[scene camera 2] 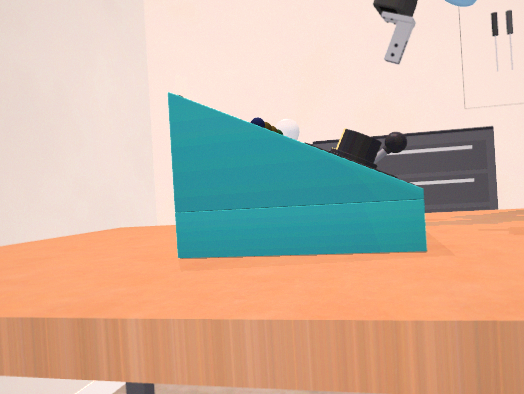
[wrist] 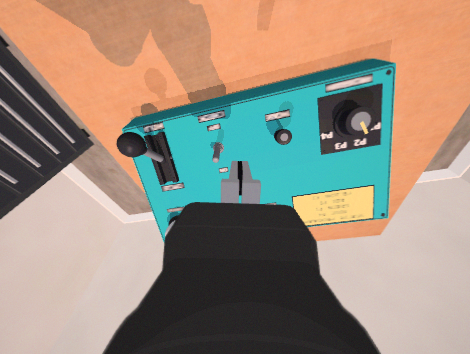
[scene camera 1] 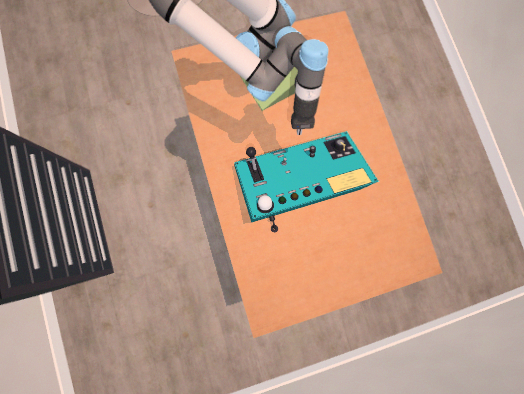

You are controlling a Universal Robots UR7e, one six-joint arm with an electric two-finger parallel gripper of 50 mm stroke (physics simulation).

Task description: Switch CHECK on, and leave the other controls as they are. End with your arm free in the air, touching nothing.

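Places are measured from the arm's base along level axes (x ahead, y left, z up), in centimetres.
Pixels of known places: gripper, between the fingertips: (scene camera 2: 391, 62) (wrist: 239, 171) (scene camera 1: 298, 132).
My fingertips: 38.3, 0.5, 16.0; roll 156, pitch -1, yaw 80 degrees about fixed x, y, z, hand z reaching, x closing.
For each thing: its top centre in the pictures, then the offset to it from my fingertips, as dx, dy, dz. "*": a spot on its surface instead.
- CHECK toggle, centre of its top: (wrist: 215, 160) (scene camera 1: 285, 159) +5.8, -4.9, -10.7
- MODE knob, centre of its top: (wrist: 285, 145) (scene camera 1: 314, 150) +4.8, +7.1, -11.1
- PROGRAM dial, centre of its top: (scene camera 2: 356, 127) (wrist: 363, 127) (scene camera 1: 341, 143) +3.8, +19.0, -11.7
- ball-topped lever, centre of its top: (wrist: 125, 151) (scene camera 2: 395, 131) (scene camera 1: 251, 150) +0.5, -17.3, -8.3
- white dome, a spot on its surface: (scene camera 2: 288, 129) * +20.1, -14.4, -6.3
- small crank, a spot on its surface: (scene camera 1: 274, 228) * +30.7, -13.7, -23.2
The CHECK toggle (scene camera 1: 284, 161) (wrist: 217, 152) stands on the sloped teal panel (scene camera 1: 300, 172) (scene camera 2: 300, 200) (wrist: 260, 175). In the wrist view its metal lever tip points towards the lower label, ON, away from the OFF label. The toggle does not show in scene camera 2. My gripper (scene camera 1: 299, 132) (scene camera 2: 392, 61) (wrist: 239, 171) is shut and empty. It hangs in the air well above the panel, touching nothing. The MODE knob (scene camera 1: 312, 151) (wrist: 283, 136) stands beside the toggle. The PROGRAM dial (scene camera 1: 341, 145) (scene camera 2: 357, 146) (wrist: 360, 121) has its yellow mark near P2 and P1.
A ball-topped lever (scene camera 1: 251, 151) (scene camera 2: 395, 142) (wrist: 131, 144) rises at one end of the panel. A white dome (scene camera 1: 265, 202) (scene camera 2: 288, 129) and several dark lamps line the far side. A small crank (scene camera 1: 274, 228) sticks out there. A green block (scene camera 1: 281, 94) lies beneath the arm.
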